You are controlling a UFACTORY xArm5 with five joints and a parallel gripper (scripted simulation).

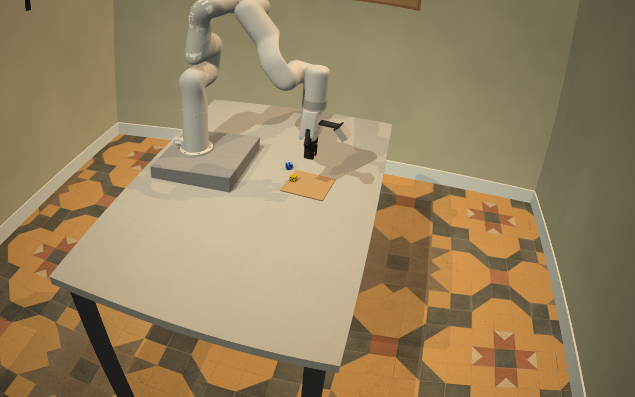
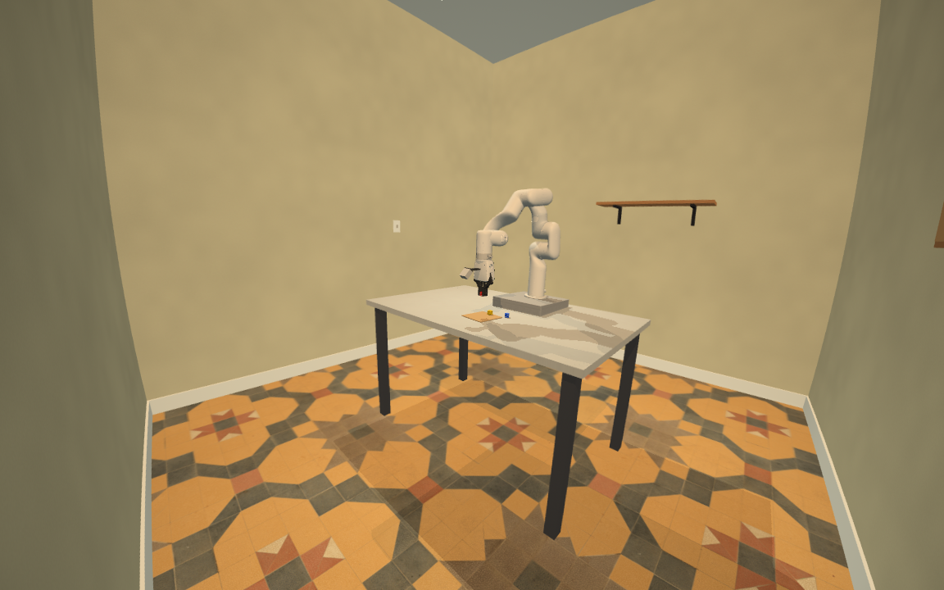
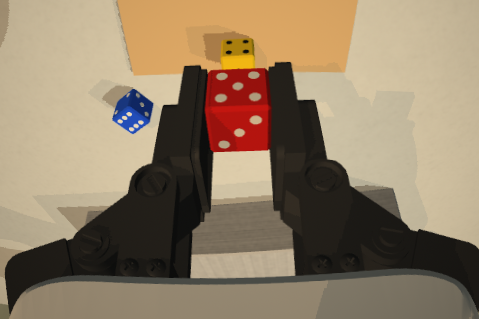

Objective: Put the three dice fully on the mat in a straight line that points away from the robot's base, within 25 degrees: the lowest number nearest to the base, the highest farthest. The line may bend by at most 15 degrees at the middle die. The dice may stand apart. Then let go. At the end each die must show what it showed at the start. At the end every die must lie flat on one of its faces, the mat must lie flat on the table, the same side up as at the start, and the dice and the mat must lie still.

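Right now the mat is 120 mm below my hand. The rest, counted from my hand: red die: 10 mm below; blue die: 80 mm behind, 90 mm to the left, 120 mm below; yellow die: 50 mm behind, 10 mm to the left, 110 mm below.
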